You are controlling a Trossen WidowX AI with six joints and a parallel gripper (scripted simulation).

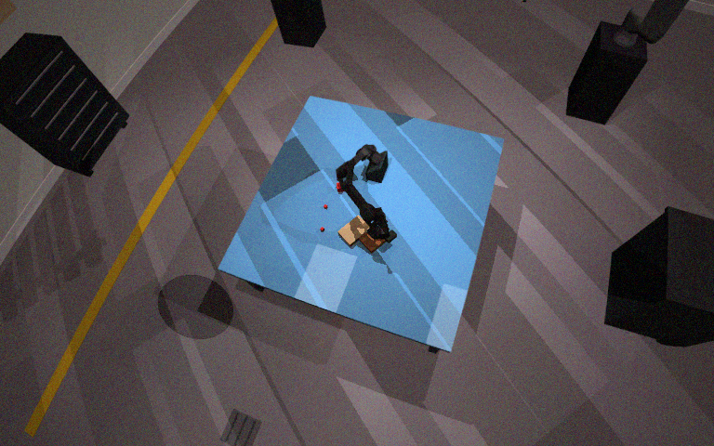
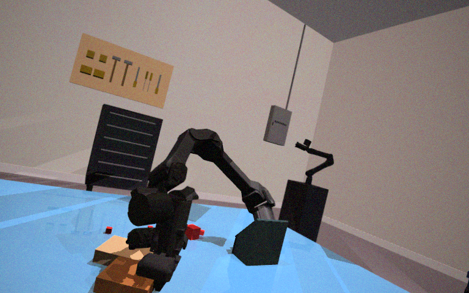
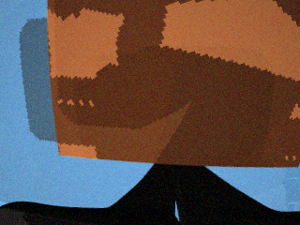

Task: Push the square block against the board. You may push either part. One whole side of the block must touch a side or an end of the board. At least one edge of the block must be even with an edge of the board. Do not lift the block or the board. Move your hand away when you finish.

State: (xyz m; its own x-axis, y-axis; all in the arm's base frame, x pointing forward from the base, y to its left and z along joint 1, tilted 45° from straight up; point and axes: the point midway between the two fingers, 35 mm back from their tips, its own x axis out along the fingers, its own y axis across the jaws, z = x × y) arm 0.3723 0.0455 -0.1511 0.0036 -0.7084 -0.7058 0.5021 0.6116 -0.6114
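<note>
My gripper tip is 5 cm short of the orange square block, 3 cm to the left of it and 1 cm below it. The rest, counted from my gripper tip: light tan board: 14 cm to the right, 3 cm ahead, 1 cm above; then red cube: 31 cm to the right, 20 cm behind, 1 cm above.
</note>
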